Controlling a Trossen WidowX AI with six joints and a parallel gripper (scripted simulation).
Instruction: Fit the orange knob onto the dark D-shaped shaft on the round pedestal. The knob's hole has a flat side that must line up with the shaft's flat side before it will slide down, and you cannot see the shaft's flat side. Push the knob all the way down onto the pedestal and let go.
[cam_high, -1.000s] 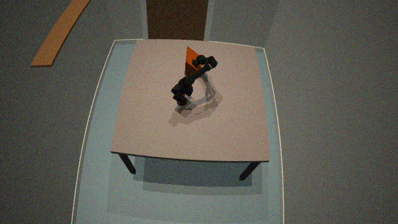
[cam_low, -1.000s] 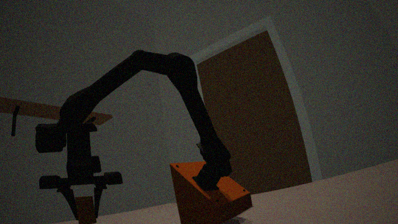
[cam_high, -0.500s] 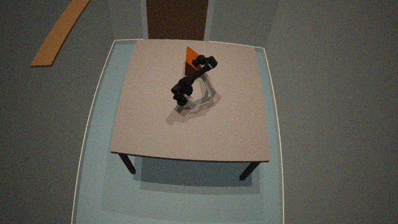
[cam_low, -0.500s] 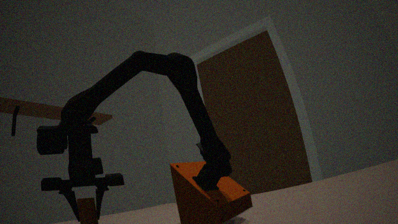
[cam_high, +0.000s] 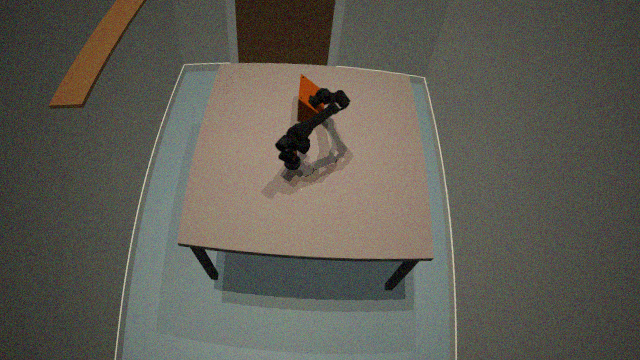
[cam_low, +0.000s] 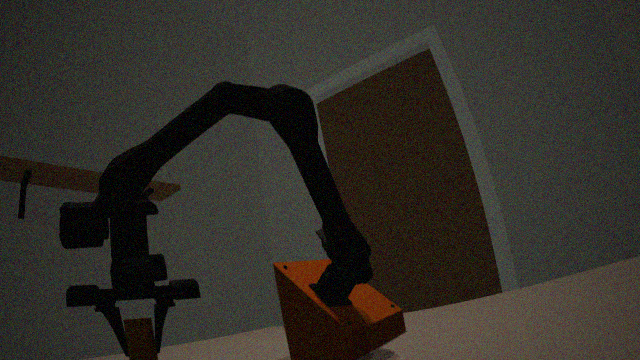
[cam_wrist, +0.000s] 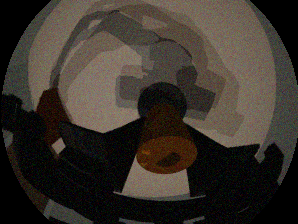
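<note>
The orange knob is 2 cm above my gripper tip. From my gripper tip the other things lie so: dark round pedestal (4 cm below).
</note>
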